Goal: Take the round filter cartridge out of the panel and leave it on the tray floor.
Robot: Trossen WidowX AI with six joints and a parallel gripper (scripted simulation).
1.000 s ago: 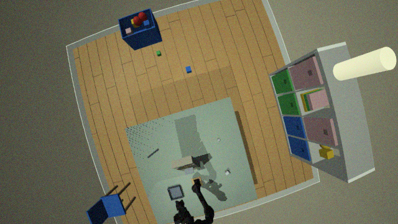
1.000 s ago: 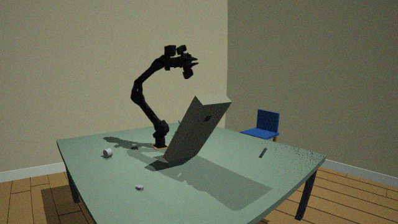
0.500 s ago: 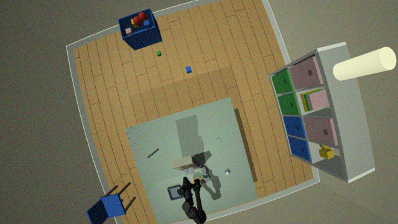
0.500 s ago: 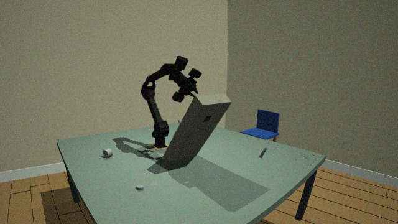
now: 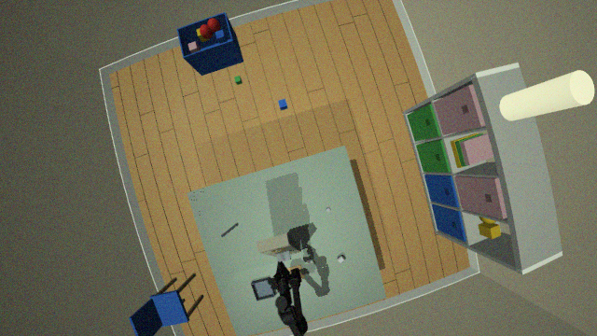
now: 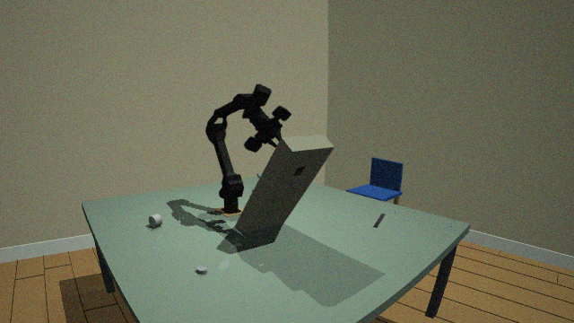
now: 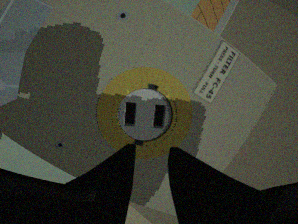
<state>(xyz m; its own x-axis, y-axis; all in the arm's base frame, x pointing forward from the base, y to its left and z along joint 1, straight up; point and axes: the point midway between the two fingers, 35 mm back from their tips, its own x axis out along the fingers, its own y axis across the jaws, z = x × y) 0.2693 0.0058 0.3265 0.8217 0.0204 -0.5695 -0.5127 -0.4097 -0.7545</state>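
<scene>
The round filter cartridge is 6 cm ahead of my gripper tip and 5 cm below it. Also, from my gripper tip: small grey lump (38 cm to the right, 29 cm below, 27 cm behind); then grey square tray (36 cm behind, 30 cm below, 28 cm to the left).
</scene>
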